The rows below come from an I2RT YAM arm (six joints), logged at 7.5 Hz.
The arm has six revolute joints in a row. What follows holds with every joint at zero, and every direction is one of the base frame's. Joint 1 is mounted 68.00 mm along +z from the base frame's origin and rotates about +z. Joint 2 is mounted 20.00 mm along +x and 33.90 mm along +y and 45.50 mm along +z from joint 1 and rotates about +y. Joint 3 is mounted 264.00 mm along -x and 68.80 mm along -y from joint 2 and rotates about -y. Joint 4 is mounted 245.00 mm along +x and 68.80 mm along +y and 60.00 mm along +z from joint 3 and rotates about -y. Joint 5 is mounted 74.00 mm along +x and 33.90 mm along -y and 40.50 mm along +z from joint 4 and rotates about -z. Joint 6 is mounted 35.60 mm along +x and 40.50 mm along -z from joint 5 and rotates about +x. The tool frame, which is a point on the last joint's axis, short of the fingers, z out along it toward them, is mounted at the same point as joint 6; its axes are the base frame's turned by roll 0.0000, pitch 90.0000 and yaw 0.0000 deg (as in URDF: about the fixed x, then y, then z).
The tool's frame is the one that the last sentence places.
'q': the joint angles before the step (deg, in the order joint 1, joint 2, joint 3, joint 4, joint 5, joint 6). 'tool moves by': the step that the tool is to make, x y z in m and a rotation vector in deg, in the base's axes. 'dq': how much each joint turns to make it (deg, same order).
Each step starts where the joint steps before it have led.
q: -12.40 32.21 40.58 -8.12 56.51 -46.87
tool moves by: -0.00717 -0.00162 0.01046 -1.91 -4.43 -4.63
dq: -0.95 -0.88 -0.02 5.67 3.62 -2.09
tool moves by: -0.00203 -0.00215 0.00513 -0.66 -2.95 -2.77
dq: -1.00 0.20 -0.01 3.58 1.76 -0.41
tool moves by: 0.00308 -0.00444 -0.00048 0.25 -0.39 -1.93
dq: -1.62 1.27 0.03 1.01 0.37 0.61
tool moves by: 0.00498 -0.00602 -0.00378 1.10 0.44 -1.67
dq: -1.98 1.74 0.17 -0.99 -0.17 2.06
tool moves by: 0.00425 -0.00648 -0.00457 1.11 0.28 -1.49
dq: -2.11 1.60 0.01 -0.93 -0.51 2.16
